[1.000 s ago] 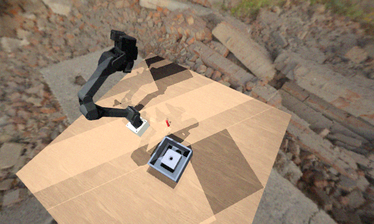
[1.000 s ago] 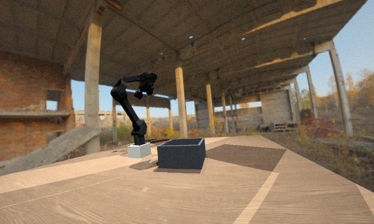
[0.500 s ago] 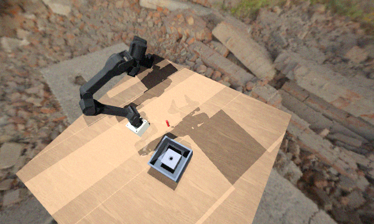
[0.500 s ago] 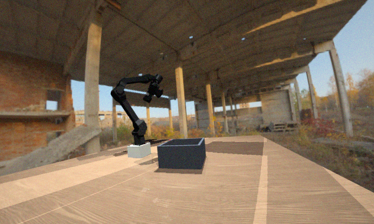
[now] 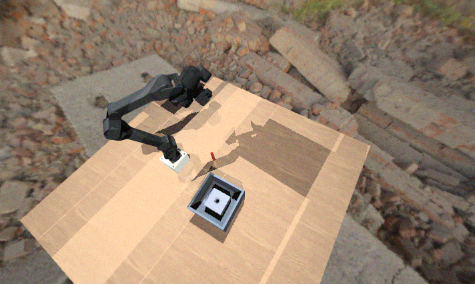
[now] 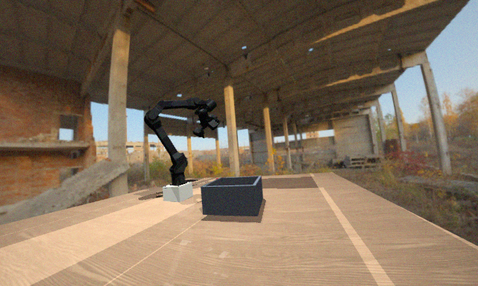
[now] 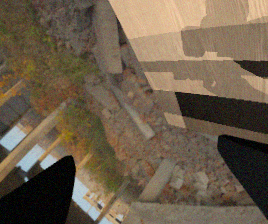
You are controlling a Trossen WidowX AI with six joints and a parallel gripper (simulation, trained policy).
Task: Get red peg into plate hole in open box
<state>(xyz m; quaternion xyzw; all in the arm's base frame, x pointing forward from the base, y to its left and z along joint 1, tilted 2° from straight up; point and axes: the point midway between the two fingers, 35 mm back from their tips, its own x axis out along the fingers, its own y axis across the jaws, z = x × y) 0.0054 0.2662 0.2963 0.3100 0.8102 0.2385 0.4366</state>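
Right now my gripper tip is 320 mm above the red peg, 160 mm short of it and 140 mm to the left of it. Round my gripper tip: box (350 mm ahead, 330 mm below, 290 mm to the right).
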